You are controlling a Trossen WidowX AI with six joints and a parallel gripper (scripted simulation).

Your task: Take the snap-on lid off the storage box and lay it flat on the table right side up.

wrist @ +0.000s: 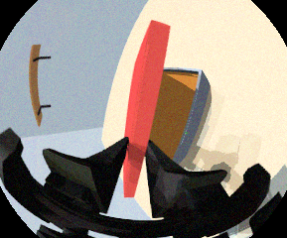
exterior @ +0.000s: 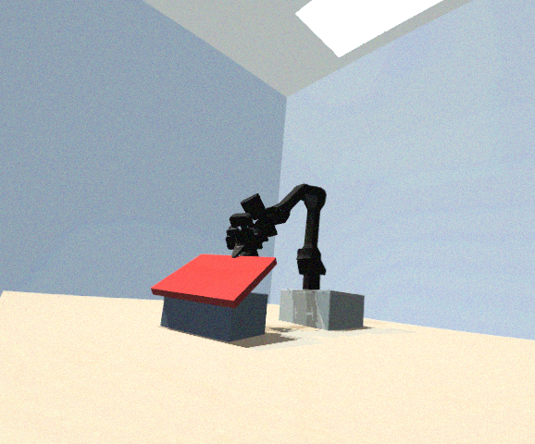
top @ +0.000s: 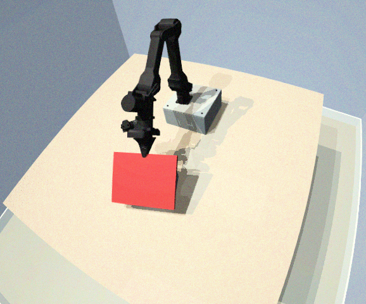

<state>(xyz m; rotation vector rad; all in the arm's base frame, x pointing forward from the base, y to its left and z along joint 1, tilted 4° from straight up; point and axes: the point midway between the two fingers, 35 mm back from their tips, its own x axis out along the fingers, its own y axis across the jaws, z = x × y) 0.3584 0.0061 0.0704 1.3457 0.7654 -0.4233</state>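
Right now the red lid is 7 cm ahead of my gripper tip, 2 cm to the left of it and 4 cm below it. The rest, counted from my gripper tip: storage box (5 cm ahead, 1 cm to the left, 12 cm below).
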